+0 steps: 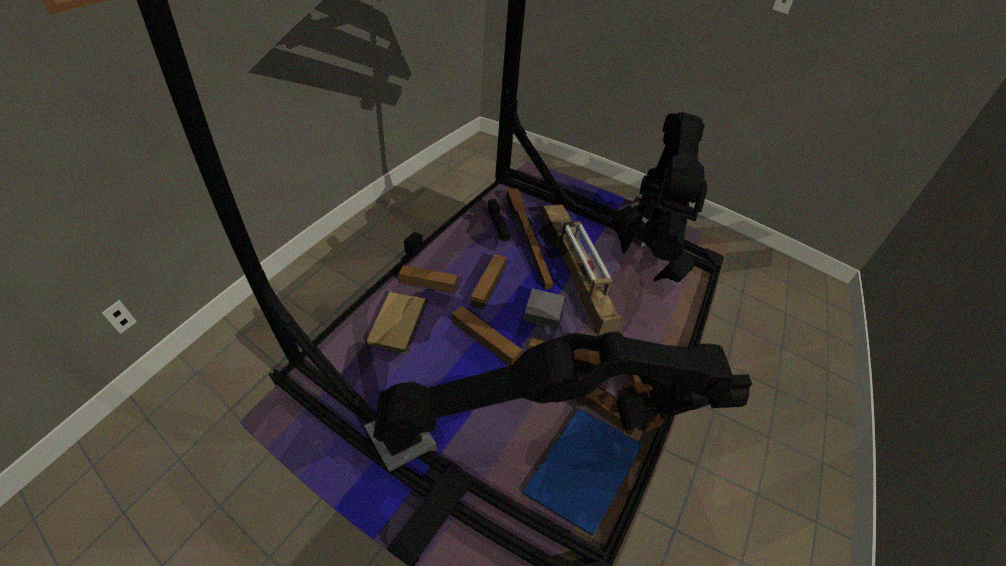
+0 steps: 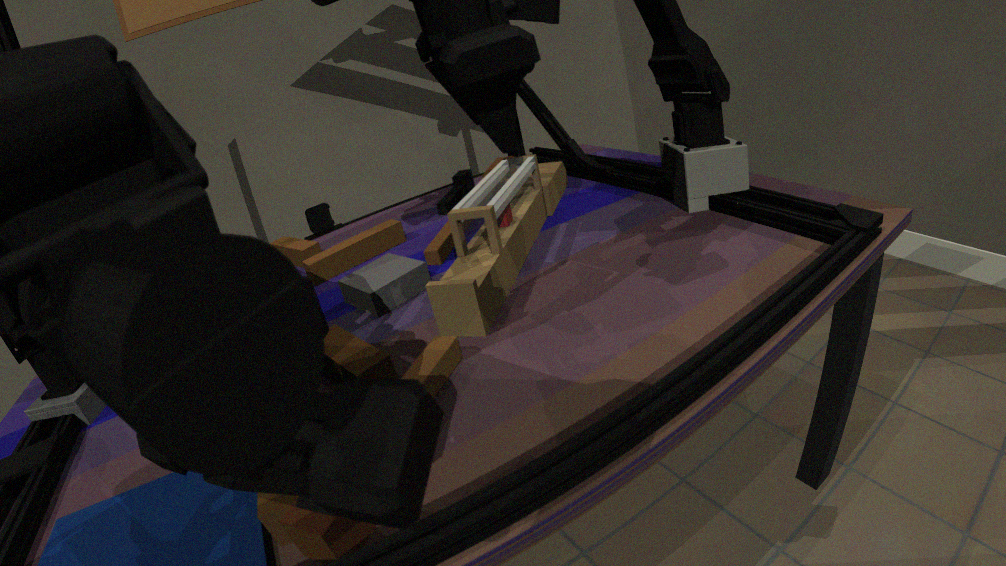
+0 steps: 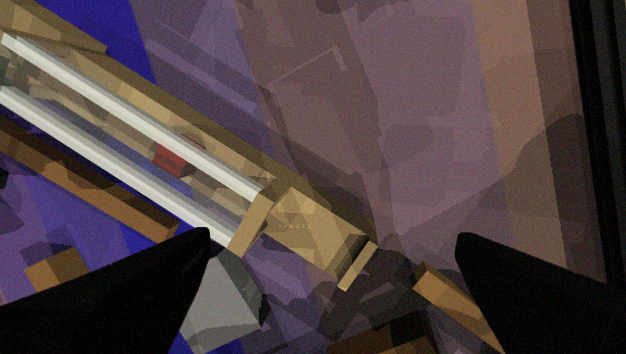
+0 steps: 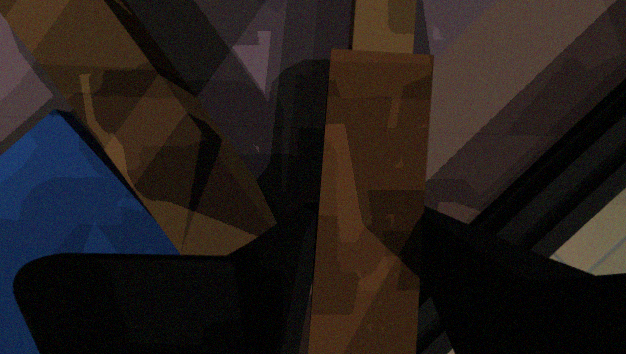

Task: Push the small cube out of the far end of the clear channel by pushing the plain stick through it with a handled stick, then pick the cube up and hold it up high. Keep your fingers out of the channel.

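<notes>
The clear channel (image 1: 579, 246) (image 2: 491, 185) (image 3: 189, 154) sits on a long wooden base (image 1: 608, 317) (image 2: 467, 303) in the middle of the mat. The small red cube (image 1: 591, 264) (image 2: 506, 217) (image 3: 169, 161) lies inside it. A long thin plain stick (image 1: 532, 238) lies on the mat beside the channel. My left gripper (image 1: 664, 264) (image 2: 508, 135) (image 3: 333, 241) is open and empty, above the base's near end. My right gripper (image 1: 638, 407) (image 2: 405, 388) (image 4: 362, 214) is shut on the handled stick (image 1: 587, 356) (image 2: 438, 358) (image 3: 445, 291) (image 4: 378, 158), low near the front, short of the base's near end.
A grey block (image 1: 545, 306) (image 2: 385, 277) (image 3: 220, 302) lies left of the base. Wooden blocks (image 1: 428, 277) (image 1: 488, 279) (image 1: 486, 334) and a flat board (image 1: 395, 321) lie on the left. A blue pad (image 1: 585, 472) lies at the front. Black frame posts (image 1: 509, 84) stand at the edges.
</notes>
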